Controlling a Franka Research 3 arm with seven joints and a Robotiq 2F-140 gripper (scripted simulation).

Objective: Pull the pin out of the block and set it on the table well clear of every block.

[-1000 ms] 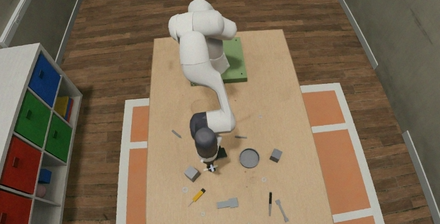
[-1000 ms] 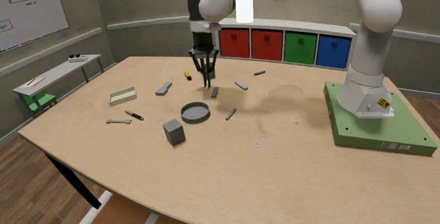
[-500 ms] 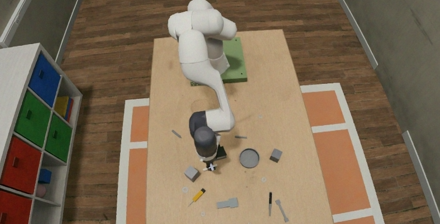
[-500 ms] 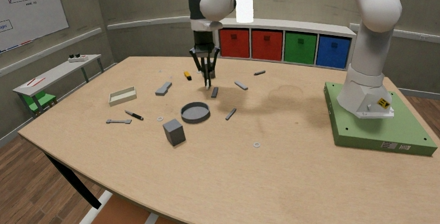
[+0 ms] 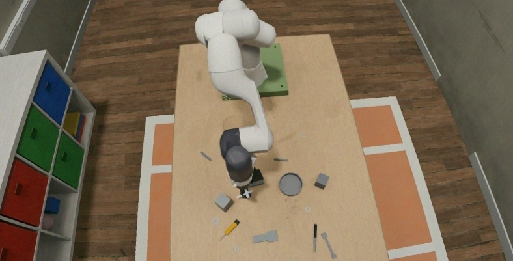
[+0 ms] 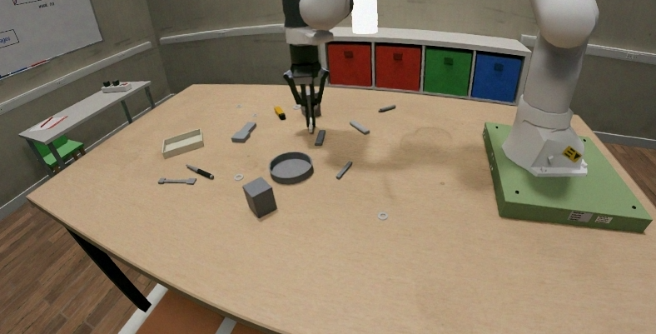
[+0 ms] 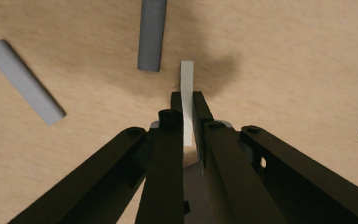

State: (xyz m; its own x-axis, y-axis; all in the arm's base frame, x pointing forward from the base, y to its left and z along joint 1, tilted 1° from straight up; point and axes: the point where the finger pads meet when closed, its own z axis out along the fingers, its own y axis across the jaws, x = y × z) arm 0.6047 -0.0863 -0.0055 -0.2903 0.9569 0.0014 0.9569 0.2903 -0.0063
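My hand is 140 mm past the lighter bar, 40 mm above it and 20 mm to the left of it. From my hand the other things lie so: cream pin (30 mm below); yellow utility knife (150 mm ahead, 80 mm to the right, 40 mm below); round grey dish (210 mm to the left, 30 mm below, 20 mm behind).
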